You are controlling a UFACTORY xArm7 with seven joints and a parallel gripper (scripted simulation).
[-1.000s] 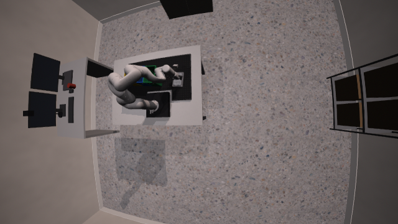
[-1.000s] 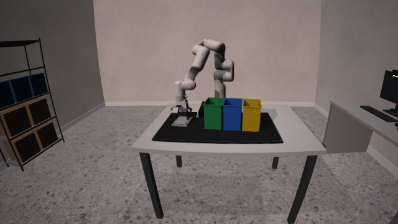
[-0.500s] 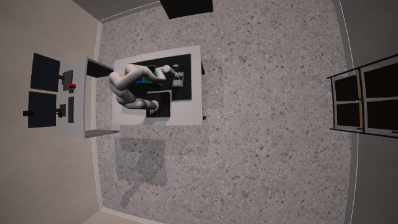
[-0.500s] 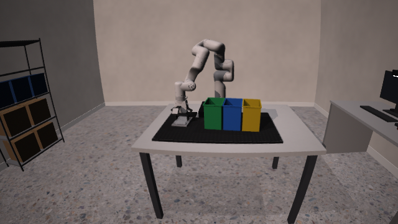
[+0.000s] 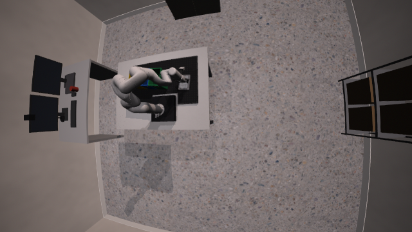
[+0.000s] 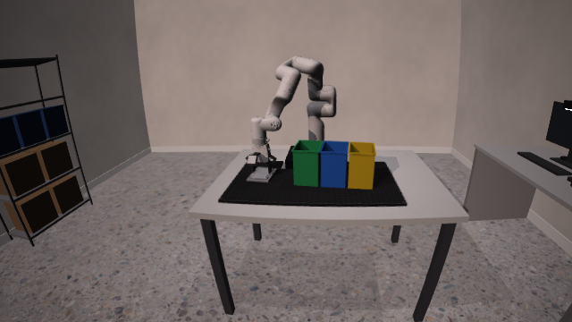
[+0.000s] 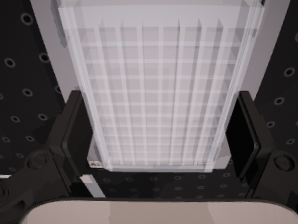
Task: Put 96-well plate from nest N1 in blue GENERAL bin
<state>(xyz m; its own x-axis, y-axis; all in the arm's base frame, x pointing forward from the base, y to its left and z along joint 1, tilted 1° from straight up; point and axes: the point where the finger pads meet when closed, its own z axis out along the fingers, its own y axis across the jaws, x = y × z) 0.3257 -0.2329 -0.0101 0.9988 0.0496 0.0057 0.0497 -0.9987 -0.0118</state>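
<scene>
The 96-well plate lies 1 cm below my hand. Round my hand: green bin (25 cm to the left, 6 cm above, 1 cm behind); then grey plate nest (2 cm below); then blue bin (39 cm to the left, 6 cm above, 1 cm behind).
</scene>
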